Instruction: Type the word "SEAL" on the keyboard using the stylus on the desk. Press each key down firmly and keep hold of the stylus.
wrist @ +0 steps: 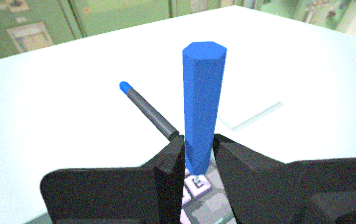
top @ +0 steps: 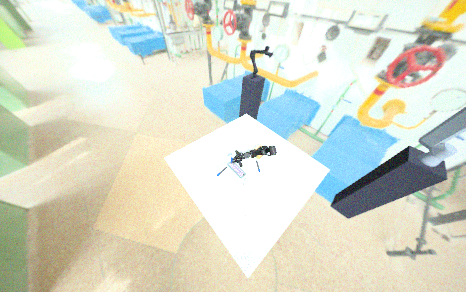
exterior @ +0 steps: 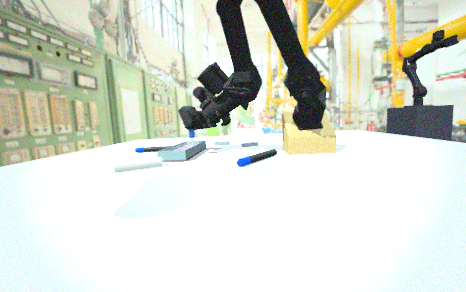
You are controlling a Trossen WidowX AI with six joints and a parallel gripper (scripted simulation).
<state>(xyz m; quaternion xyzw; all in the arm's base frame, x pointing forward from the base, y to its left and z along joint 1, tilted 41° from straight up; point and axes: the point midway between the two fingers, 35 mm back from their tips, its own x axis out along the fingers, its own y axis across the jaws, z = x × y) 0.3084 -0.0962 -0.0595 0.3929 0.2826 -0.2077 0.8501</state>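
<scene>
Right now my gripper tip is 2 cm past the S key, 8 cm to the right of it and 6 cm above it. Round my gripper tip: white cylinder (7 cm ahead, 25 cm to the left, 6 cm below); blue stylus (2 cm below); grey piece (19 cm behind, 3 cm to the right, 6 cm below).
</scene>
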